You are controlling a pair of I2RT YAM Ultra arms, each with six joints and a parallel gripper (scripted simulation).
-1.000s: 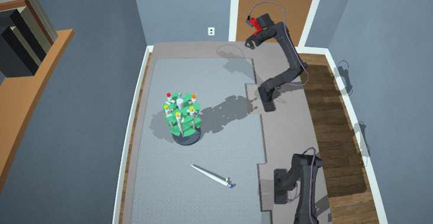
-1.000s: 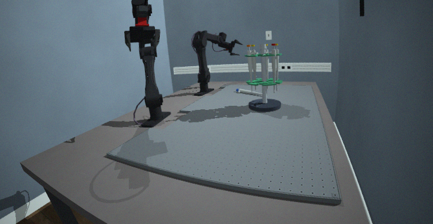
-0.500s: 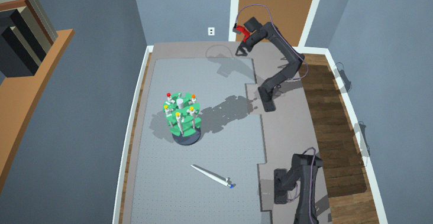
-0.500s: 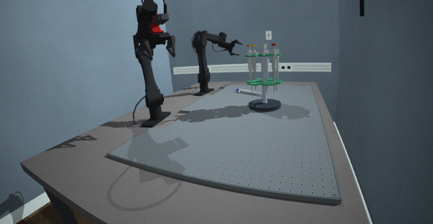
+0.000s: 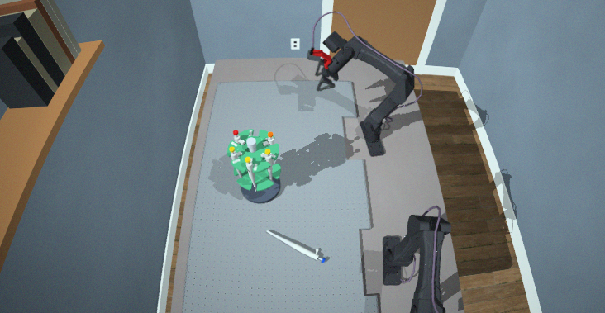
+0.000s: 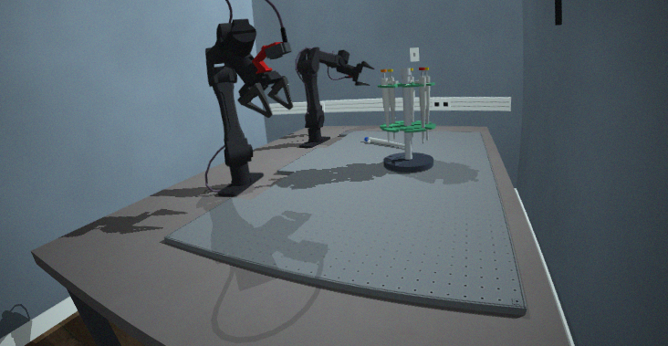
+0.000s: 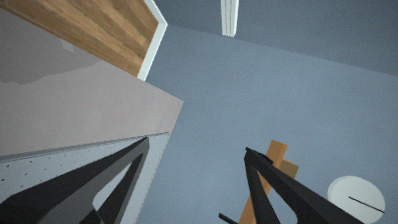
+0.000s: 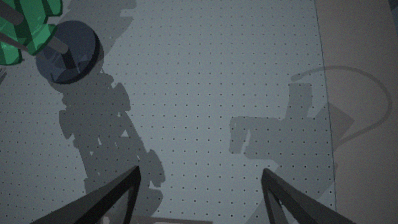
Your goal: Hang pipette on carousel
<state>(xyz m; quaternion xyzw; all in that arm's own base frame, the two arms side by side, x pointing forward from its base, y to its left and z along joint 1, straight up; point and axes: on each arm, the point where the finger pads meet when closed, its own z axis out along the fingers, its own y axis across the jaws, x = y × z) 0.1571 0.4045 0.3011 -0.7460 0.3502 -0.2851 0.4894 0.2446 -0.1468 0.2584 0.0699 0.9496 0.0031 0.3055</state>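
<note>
Right now the white hand pipette is 470 mm to the right of my left hand, 280 mm below it and 160 mm ahead of it.
</note>
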